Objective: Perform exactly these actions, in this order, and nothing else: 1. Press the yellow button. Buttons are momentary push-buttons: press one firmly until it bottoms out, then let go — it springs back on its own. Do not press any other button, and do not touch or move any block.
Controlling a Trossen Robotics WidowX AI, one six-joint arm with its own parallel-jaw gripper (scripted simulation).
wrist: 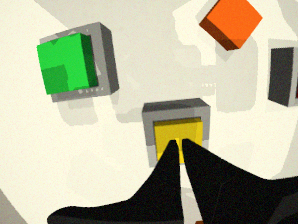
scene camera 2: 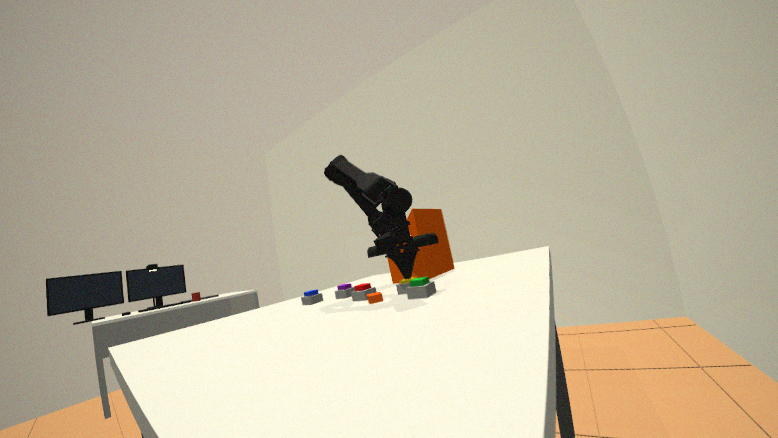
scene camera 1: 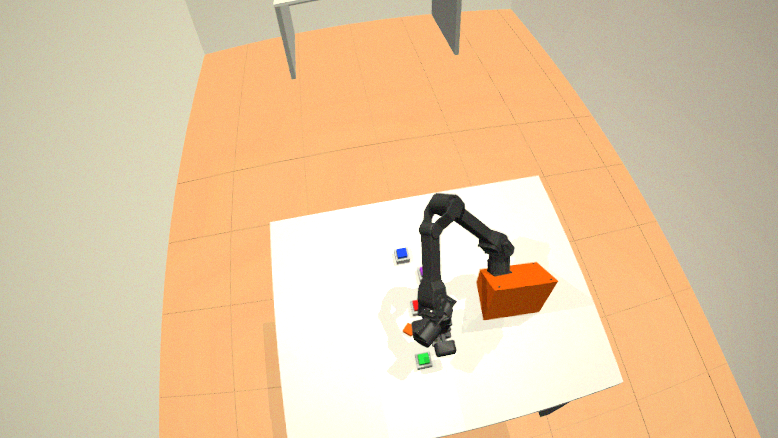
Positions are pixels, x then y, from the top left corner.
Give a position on a green button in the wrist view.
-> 66,63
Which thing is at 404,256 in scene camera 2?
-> My gripper.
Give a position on a yellow button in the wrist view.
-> At 193,129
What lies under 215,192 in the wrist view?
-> My gripper.
